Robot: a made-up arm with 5 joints.
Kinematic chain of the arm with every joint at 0, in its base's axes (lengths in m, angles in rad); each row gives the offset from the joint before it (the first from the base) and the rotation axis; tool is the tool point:
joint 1: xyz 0 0 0.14 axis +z
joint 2: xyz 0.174 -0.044 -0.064 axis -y
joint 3: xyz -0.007 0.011 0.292 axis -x
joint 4: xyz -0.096 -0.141 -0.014 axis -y
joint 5: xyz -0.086 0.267 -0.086 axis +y
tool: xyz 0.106 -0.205 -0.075
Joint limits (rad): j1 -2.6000..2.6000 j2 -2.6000..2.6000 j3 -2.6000..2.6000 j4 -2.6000..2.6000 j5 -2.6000..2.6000
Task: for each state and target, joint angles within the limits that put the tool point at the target. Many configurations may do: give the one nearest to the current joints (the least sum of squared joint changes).
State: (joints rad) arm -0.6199 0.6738 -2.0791 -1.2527 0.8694
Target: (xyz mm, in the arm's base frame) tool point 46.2 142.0 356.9
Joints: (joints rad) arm -1.0165 -0.0164 -2.0290 -0.8560 0.4999
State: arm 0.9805 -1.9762 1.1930 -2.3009 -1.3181
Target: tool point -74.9 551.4 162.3
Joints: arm 1.8338 -1.6998 1.3132 -2.3526 -1.1585
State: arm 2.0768 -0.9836 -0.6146 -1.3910 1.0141
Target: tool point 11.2 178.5 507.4
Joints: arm 2.2036 -0.8035 -0.5669 -1.3194 1.0514
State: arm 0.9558 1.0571 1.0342 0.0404 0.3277
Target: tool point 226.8 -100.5 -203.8
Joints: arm 1.2299 1.8543 1.0644 -0.2927 0.6971
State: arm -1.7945 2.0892 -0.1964 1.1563 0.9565
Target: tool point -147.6 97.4 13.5
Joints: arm -2.0392 2.2651 0.4808 1.2451 0.8947
